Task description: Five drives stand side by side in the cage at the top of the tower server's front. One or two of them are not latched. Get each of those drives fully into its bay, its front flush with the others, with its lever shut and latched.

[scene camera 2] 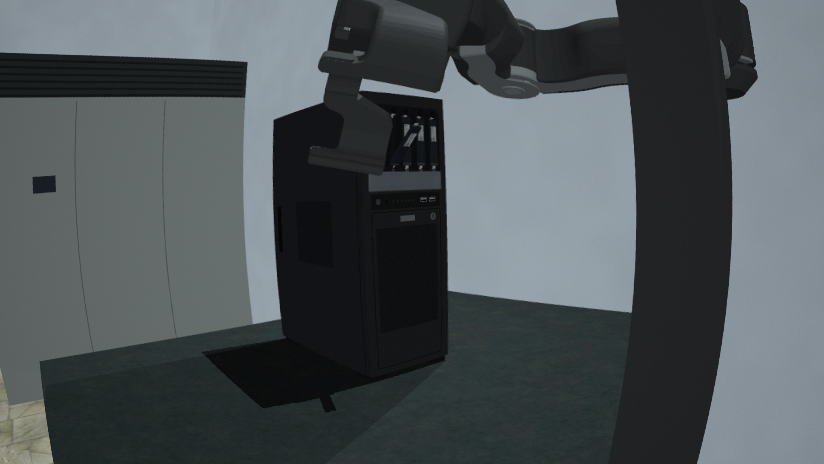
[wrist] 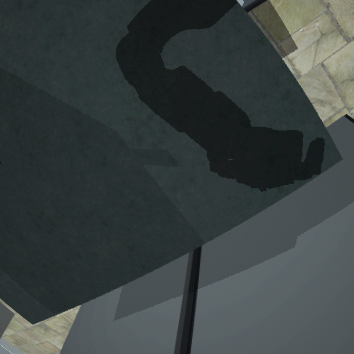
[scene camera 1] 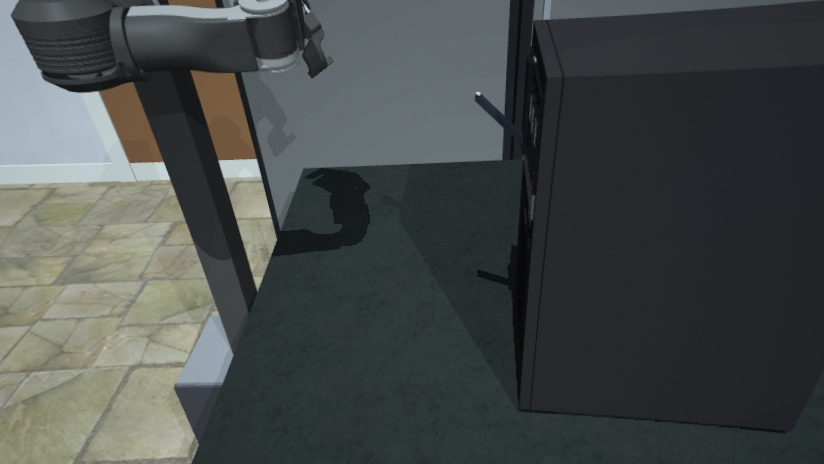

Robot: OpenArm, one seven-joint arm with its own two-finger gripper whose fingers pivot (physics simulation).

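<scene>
The tower server (scene camera 1: 680, 230) (scene camera 2: 322, 230) stands upright on the table. The drive cage (scene camera 2: 437, 138) is at the top of its front. Several drives show side by side; my gripper hides the left part of the cage. One lever (scene camera 1: 497, 115) (scene camera 2: 408, 142) is swung out, its free end up and away from the front. It seems to start low at the second drive from the left, but the finger partly hides this. Whether that drive stands proud is unclear. My gripper (scene camera 1: 318, 66) is open and empty, high and well away from the front. In scene camera 2 one finger shows.
The dark green table (scene camera 1: 357, 345) (scene camera 2: 518, 368) (wrist: 75, 175) bears the tower and shadows of the arm and lever. A dark upright post (scene camera 1: 196, 190) (scene camera 2: 674, 230) stands at the arm's side. A grey cabinet (scene camera 2: 126, 219) stands beyond the table, left in scene camera 2.
</scene>
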